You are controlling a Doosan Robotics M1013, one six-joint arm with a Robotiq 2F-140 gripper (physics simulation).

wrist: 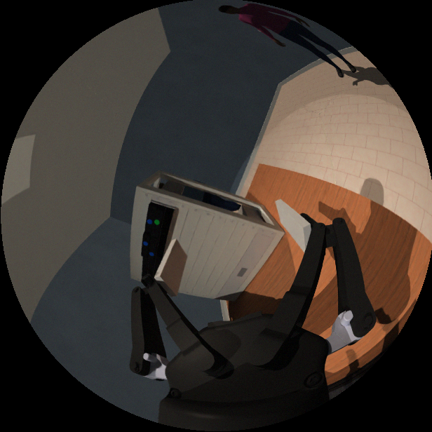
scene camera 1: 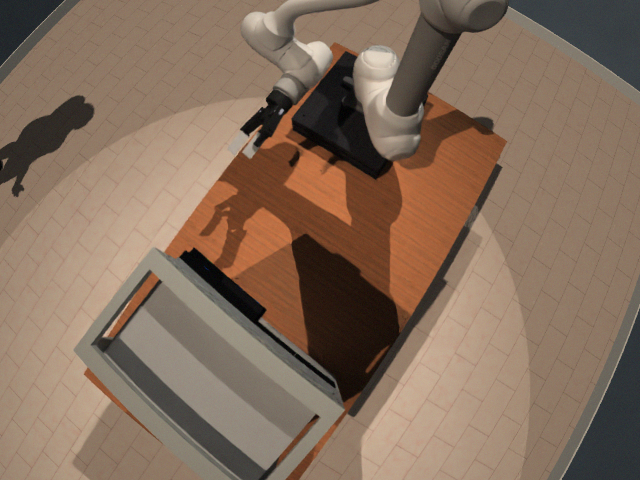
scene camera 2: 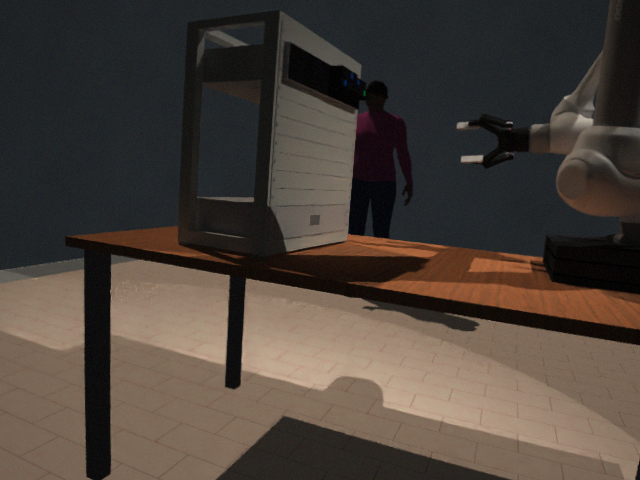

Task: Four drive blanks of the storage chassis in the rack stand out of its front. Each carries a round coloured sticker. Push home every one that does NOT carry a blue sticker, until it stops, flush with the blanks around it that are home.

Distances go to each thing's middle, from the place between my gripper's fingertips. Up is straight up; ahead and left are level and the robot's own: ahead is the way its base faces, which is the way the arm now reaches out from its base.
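Grey rack (scene camera 1: 196,364): my hand is 320 mm to the right of it, 480 mm short of it and 60 mm above it.
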